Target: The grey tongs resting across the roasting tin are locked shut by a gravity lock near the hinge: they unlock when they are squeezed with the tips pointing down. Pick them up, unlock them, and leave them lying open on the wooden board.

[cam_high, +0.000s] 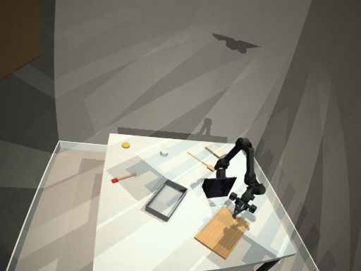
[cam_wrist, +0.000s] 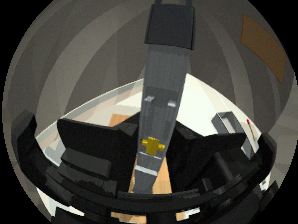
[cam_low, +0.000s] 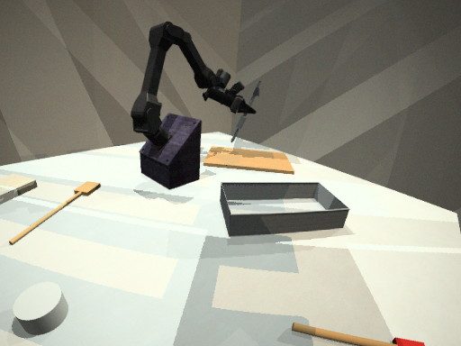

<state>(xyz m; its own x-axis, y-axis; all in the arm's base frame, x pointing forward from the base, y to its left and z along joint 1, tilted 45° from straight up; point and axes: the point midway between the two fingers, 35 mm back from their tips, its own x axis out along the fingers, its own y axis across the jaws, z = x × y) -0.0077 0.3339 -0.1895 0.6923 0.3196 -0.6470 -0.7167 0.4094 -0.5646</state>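
My gripper tip is now 3 cm past the yellow lock piece, 3 cm to the left of it and 1 cm below it. The rest, counted from my gripper tip: wooden board 1 cm behind, 1 cm to the right, 20 cm below; then red-headed spatula 69 cm ahead, 41 cm to the right, 20 cm below; then grey roasting tin 36 cm ahead, 24 cm to the right, 18 cm below.
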